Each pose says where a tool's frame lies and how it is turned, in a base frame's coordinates. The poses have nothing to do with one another.
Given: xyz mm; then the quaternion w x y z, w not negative.
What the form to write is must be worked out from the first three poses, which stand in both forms.
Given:
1: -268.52 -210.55 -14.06 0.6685 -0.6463 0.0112 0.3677
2: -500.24 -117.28 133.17 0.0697 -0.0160 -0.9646 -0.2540
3: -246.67 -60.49 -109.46 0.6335 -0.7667 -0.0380 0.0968
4: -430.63 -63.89 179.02 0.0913 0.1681 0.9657 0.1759
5: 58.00 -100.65 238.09 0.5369 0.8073 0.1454 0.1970
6: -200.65 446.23 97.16 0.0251 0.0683 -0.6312 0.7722
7: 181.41 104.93 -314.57 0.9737 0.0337 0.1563 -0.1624
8: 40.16 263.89 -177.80 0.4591 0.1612 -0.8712 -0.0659
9: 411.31 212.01 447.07 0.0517 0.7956 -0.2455 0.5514
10: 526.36 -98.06 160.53 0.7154 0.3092 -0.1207 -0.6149
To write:
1: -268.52 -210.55 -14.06 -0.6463 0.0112 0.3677 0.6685
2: -500.24 -117.28 133.17 -0.0160 -0.9646 -0.2540 0.0697
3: -246.67 -60.49 -109.46 -0.7667 -0.0380 0.0968 0.6335
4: -430.63 -63.89 179.02 0.1681 0.9657 0.1759 0.0913
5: 58.00 -100.65 238.09 0.8073 0.1454 0.1970 0.5369
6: -200.65 446.23 97.16 0.0683 -0.6312 0.7722 0.0251
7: 181.41 104.93 -314.57 0.0337 0.1563 -0.1624 0.9737
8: 40.16 263.89 -177.80 0.1612 -0.8712 -0.0659 0.4591
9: 411.31 212.01 447.07 0.7956 -0.2455 0.5514 0.0517
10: 526.36 -98.06 160.53 0.3092 -0.1207 -0.6149 0.7154
